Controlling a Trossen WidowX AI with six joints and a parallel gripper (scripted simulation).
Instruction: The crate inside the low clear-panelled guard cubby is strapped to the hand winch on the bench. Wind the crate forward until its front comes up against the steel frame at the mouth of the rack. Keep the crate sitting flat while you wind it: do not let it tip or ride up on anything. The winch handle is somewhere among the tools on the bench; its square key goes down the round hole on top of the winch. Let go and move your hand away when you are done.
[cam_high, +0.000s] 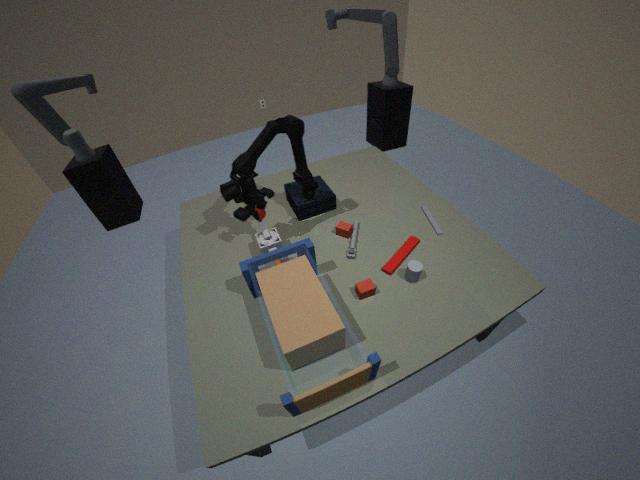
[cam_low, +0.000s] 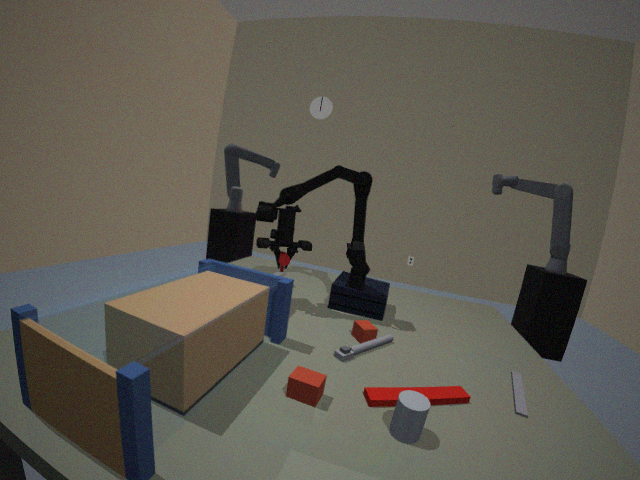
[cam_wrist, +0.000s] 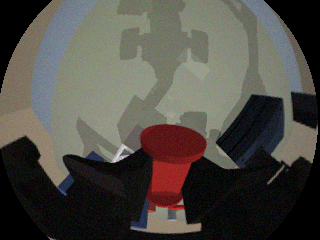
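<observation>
Right now my gripper tip is 40 mm short of the winch handle and 10 mm above it. Round my gripper tip: hand winch: 90 mm ahead, 80 mm below; then red knob: 20 mm above; then red bar: 480 mm to the left, 360 mm ahead, 110 mm below.
</observation>
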